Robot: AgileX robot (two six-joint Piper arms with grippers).
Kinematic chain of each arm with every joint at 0, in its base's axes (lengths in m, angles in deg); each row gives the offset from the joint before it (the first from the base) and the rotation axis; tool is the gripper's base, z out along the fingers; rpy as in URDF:
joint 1: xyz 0 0 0.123 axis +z
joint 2: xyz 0 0 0 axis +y
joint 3: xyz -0.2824 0 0.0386 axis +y
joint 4: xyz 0.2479 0 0.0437 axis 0.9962 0 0.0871
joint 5: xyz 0 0 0 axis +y
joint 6: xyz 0.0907 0 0.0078 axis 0.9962 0 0.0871
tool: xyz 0 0 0 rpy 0 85 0
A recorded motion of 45 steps. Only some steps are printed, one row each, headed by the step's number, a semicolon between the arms.
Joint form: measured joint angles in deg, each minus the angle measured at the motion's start. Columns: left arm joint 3, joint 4, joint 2, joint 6, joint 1, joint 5; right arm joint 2, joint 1, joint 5, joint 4, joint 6, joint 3.
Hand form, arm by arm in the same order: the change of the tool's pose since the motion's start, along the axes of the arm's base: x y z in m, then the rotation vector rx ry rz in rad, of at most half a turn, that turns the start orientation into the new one. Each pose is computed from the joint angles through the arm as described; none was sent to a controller.
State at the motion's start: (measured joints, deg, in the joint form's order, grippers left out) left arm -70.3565 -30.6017 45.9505 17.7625 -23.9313 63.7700; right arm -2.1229 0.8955 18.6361 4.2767 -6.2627 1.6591
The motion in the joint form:
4: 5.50 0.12 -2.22 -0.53 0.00 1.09; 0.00 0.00 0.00 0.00 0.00 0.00
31: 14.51 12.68 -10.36 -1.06 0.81 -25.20; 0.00 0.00 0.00 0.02 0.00 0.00
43: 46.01 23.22 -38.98 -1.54 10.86 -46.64; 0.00 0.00 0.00 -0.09 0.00 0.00
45: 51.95 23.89 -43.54 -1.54 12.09 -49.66; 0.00 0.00 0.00 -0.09 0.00 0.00
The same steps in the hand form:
4: -0.0043 0.0016 -0.0241 0.0311 0.0714 -0.0031; 0.0000 0.0000 0.0000 0.0000 0.0000 0.0000
31: 0.0006 0.0276 -0.0265 -0.0434 -0.3343 0.2806; 0.0000 0.0000 0.0000 0.0003 0.0000 0.0000
43: -0.0457 0.0700 -0.1337 -0.0160 -0.6832 0.5920; 0.0000 0.0000 0.0000 -0.0016 0.0000 -0.0001
45: -0.0476 0.0721 -0.1588 -0.0119 -0.7137 0.6226; 0.0000 0.0000 0.0000 -0.0016 0.0000 -0.0001

